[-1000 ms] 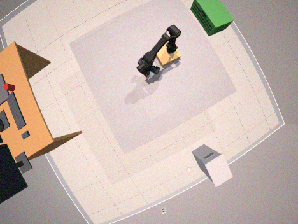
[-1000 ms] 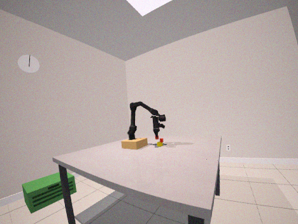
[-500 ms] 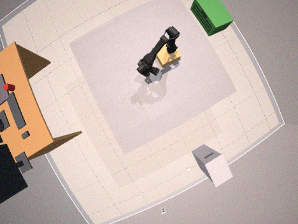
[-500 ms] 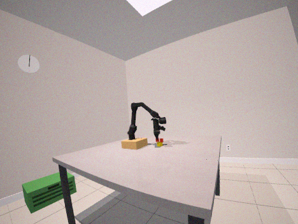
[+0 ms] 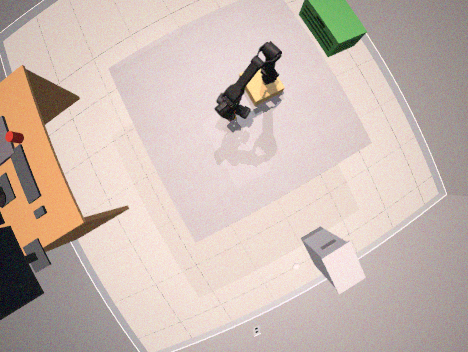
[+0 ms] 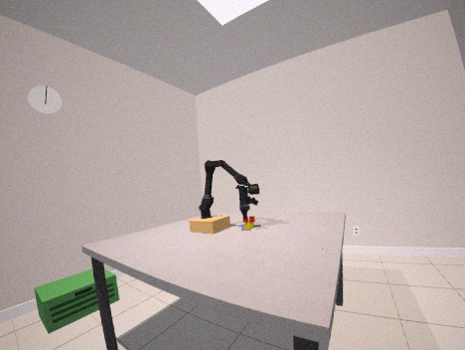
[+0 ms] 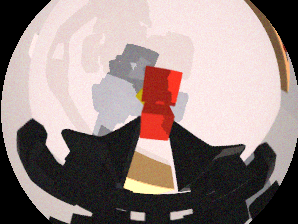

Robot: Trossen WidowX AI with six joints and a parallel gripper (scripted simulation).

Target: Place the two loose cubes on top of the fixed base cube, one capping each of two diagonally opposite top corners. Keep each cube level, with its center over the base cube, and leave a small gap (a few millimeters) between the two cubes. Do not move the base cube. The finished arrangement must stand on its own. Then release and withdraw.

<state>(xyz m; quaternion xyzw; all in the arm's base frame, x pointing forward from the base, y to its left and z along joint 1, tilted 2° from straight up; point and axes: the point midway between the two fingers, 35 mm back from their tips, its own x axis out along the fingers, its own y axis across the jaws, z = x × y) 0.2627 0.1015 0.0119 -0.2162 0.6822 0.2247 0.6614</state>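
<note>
My gripper tip is now 2 cm short of the yellow cube, 1 cm to the right of it and 4 cm above it.
</note>
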